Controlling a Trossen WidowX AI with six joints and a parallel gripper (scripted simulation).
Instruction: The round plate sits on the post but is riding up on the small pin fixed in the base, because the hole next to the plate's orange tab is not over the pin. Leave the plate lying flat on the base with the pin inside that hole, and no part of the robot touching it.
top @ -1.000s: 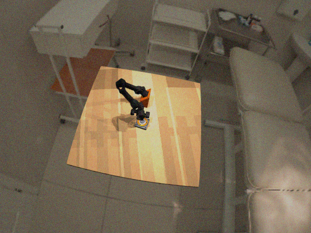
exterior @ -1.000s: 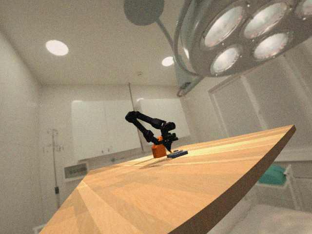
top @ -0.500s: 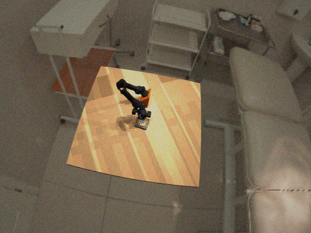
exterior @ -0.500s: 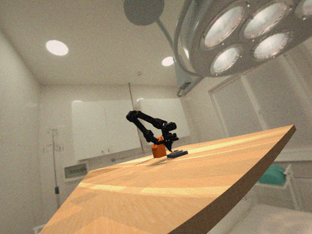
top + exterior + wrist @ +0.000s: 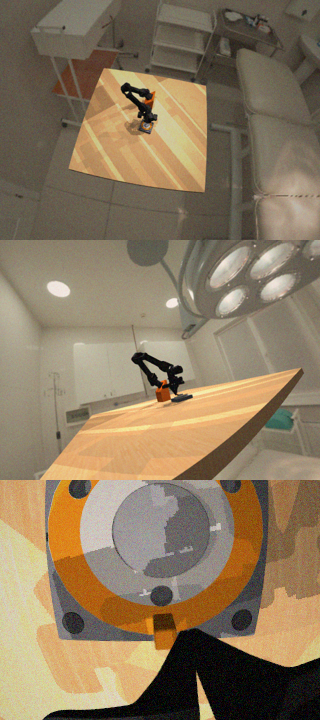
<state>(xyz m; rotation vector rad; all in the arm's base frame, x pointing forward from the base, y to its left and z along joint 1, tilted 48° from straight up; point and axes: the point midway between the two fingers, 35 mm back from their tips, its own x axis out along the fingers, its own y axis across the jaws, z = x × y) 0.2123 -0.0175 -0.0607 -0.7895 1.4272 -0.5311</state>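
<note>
My gripper tip is 5 cm short of the grey square base, 2 cm above it and 1 cm to the right of it.
</note>
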